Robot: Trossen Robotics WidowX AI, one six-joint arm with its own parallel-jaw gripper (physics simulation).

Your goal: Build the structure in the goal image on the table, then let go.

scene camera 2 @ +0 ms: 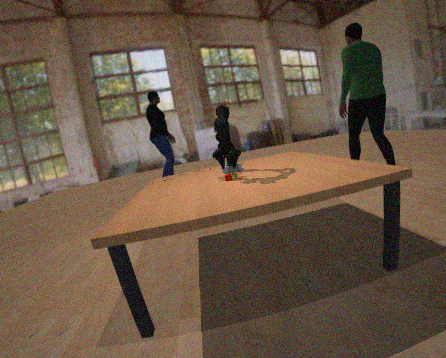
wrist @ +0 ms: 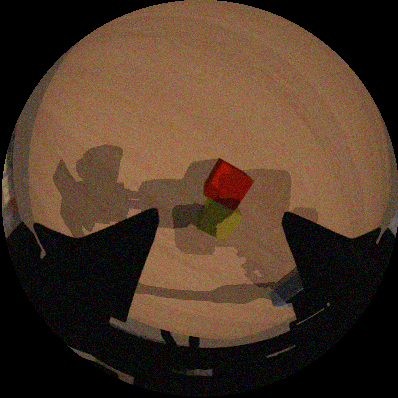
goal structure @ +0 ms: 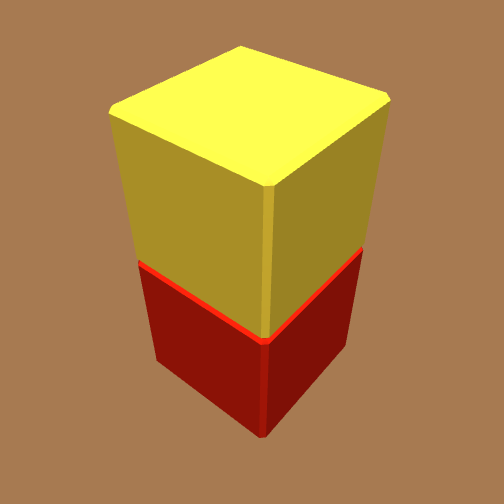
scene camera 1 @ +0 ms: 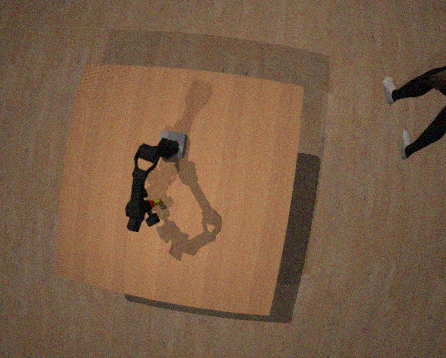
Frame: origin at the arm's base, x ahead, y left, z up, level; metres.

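Seen in the pictures: gripper, between the fingertips: (scene camera 2: 228, 168) (wrist: 224, 216) (scene camera 1: 150, 205); arm's base, origin of its link: (scene camera 2: 231, 165) (wrist: 302, 293) (scene camera 1: 171, 147).
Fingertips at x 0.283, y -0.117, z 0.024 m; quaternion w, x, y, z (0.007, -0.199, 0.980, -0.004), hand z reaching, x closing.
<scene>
Pixels of each thing's top centre, then the offset from my fingertips to it. Level surfaces: height alone.
- red cube, centre of its top: (wrist: 228, 187) (scene camera 1: 150, 204) (scene camera 2: 228, 174) 0.002 m back, 0.011 m right, 0.034 m down
- yellow cube, centre of its top: (wrist: 218, 223) (scene camera 1: 156, 202) (scene camera 2: 233, 173) 0.011 m back, 0.024 m left, 0.034 m down
- table, height of its surface: 0.067 m down
A red cube (scene camera 1: 151, 203) (scene camera 2: 228, 177) (wrist: 229, 184) and a yellow cube (scene camera 1: 157, 201) (scene camera 2: 234, 176) (wrist: 228, 225) sit side by side on the table (scene camera 1: 240, 150) (scene camera 2: 300, 175) (wrist: 200, 90). They touch or nearly touch, and shadow covers parts of both. My gripper (scene camera 1: 150, 205) (scene camera 2: 228, 165) (wrist: 224, 216) is open and empty above the cubes. In the wrist view its fingers stand wide apart, left and right of the yellow cube, with the red cube a little higher in the picture. In scene camera 1 the arm partly covers the red cube.
The arm's grey base (scene camera 1: 180, 144) (scene camera 2: 233, 169) (wrist: 286, 291) stands on the table behind the cubes as seen in scene camera 2. The arm's shadow lies across the tabletop. A person in green (scene camera 2: 364, 75) and a person in black (scene camera 2: 157, 122) stand beyond the table.
</scene>
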